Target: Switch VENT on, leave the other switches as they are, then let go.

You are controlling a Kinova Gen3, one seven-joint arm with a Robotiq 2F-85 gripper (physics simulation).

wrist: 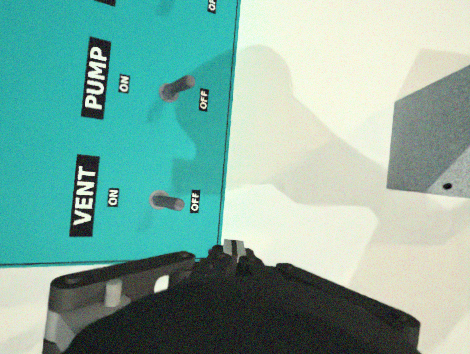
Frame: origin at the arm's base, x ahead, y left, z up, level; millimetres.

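Where they show: gripper, fingertip midpoint: (231, 253).
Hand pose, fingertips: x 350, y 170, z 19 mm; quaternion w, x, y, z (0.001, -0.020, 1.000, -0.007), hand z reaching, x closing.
Note:
After its pixels a point has its place.
The VENT switch (168, 201) @[x 415, y 148, z -43 mm] is a small toggle on a teal panel (40, 135) @[x 544, y 105, z -38 mm], in the left half of the wrist view. Its lever leans toward the OFF label (195, 201) @[x 395, y 148, z -89 mm], away from the ON label (113, 197) @[x 476, y 155, z -60 mm]. The PUMP switch (178, 88) @[x 425, y 35, z -48 mm] stands above it in the view, its lever also leaning to its OFF side. My gripper (231, 253) @[x 350, y 170, z 19 mm] is shut and empty. Its fingertips show near the panel's lower right corner, below and to the right of the VENT lever, apart from it in the view.
Part of another OFF label (212, 5) @[x 414, y -86, z -89 mm] shows at the top edge. A grey angular object (425, 135) @[x 129, y 23, z -96 mm] with a dark hole stands at the right edge. Shadows fall across the panel and the pale surface beside it.

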